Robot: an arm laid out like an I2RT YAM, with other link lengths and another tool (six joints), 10 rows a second.
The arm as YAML. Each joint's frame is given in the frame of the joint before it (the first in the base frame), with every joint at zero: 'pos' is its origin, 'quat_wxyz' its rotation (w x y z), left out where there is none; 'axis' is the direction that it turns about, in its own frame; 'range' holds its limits. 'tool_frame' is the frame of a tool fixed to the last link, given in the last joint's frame.
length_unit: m
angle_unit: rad
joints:
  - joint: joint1
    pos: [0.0, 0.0, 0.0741]
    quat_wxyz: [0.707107, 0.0, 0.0, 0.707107]
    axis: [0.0, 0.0, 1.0]
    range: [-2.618, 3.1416]
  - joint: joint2
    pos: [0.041, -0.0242, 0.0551]
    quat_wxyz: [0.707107, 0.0, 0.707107, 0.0]
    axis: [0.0, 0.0, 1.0]
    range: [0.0, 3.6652]
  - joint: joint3
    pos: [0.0, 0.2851, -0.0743]
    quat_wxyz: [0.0, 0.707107, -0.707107, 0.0]
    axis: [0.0, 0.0, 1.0]
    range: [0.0, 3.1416]
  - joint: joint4
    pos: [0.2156, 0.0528, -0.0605]
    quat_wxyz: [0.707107, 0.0, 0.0, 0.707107]
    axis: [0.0, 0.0, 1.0]
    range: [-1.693, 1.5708]
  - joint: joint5
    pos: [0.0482, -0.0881, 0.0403]
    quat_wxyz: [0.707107, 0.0, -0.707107, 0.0]
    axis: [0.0, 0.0, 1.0]
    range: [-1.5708, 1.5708]
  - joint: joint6
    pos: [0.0, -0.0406, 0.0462]
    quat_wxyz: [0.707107, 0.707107, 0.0, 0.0]
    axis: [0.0, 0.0, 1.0]
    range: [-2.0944, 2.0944]
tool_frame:
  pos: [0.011, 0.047, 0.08]
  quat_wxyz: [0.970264, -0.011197, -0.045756, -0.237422]
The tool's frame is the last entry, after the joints.
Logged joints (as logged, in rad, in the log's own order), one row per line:
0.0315, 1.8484, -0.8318, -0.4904, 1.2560, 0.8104
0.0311, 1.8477, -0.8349, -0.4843, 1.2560, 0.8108
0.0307, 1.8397, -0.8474, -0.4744, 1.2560, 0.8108
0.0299, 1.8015, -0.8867, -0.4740, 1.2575, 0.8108
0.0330, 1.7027, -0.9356, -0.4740, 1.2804, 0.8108
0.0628, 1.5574, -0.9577, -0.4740, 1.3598, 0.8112
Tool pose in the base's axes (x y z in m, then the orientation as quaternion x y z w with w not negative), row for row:
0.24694, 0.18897, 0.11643, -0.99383, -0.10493, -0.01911, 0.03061
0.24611, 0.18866, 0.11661, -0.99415, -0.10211, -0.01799, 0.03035
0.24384, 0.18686, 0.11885, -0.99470, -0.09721, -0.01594, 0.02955
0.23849, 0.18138, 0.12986, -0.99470, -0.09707, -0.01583, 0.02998
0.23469, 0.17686, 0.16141, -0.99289, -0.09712, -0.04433, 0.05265
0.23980, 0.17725, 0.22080, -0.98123, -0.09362, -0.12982, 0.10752
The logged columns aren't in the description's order. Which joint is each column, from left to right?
Columns, left to right: joint5, joint2, joint4, joint6, joint3, joint1.
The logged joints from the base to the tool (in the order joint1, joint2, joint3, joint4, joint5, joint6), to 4 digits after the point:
0.8104, 1.8484, 1.2560, -0.8318, 0.0315, -0.4904
0.8108, 1.8477, 1.2560, -0.8349, 0.0311, -0.4843
0.8108, 1.8397, 1.2560, -0.8474, 0.0307, -0.4744
0.8108, 1.8015, 1.2575, -0.8867, 0.0299, -0.4740
0.8108, 1.7027, 1.2804, -0.9356, 0.0330, -0.4740
0.8112, 1.5574, 1.3598, -0.9577, 0.0628, -0.4740

